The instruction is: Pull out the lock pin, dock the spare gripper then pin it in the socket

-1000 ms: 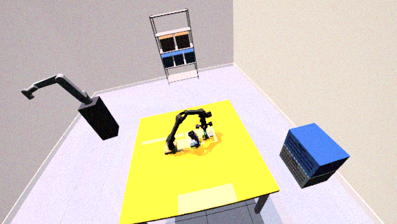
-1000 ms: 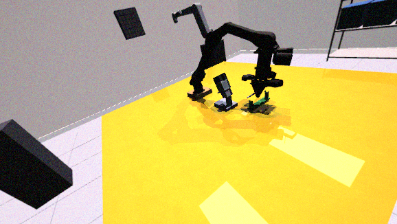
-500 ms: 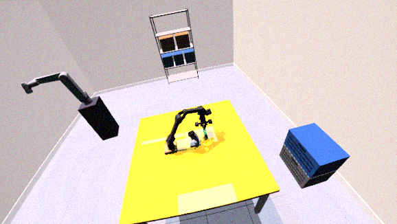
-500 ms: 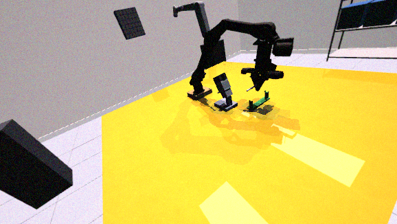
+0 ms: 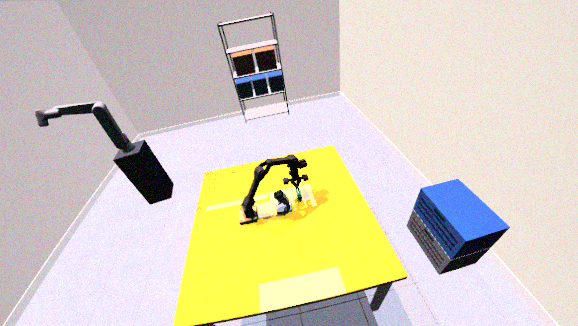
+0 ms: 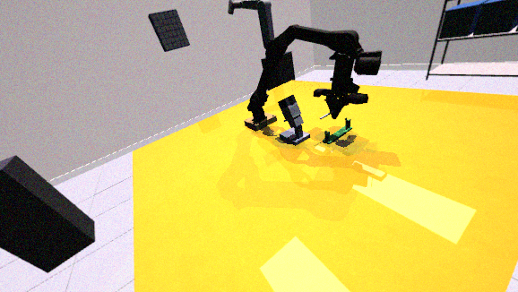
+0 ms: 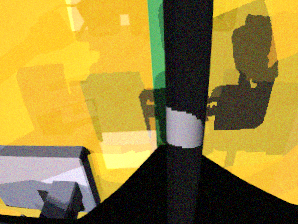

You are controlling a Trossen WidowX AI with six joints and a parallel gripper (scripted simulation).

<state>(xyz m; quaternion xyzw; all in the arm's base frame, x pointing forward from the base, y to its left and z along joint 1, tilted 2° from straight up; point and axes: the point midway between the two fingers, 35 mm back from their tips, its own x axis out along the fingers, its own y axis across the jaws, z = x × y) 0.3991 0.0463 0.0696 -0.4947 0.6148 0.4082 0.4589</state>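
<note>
Now: the green cradle 5 cm below my gripper tip, 1 cm to the left of it and 1 cm ahead of it. Also, from my gripper tip: spare gripper 14 cm behind, 7 cm to the right, 5 cm above; then mount 13 cm behind, 7 cm to the right, 2 cm below.
</note>
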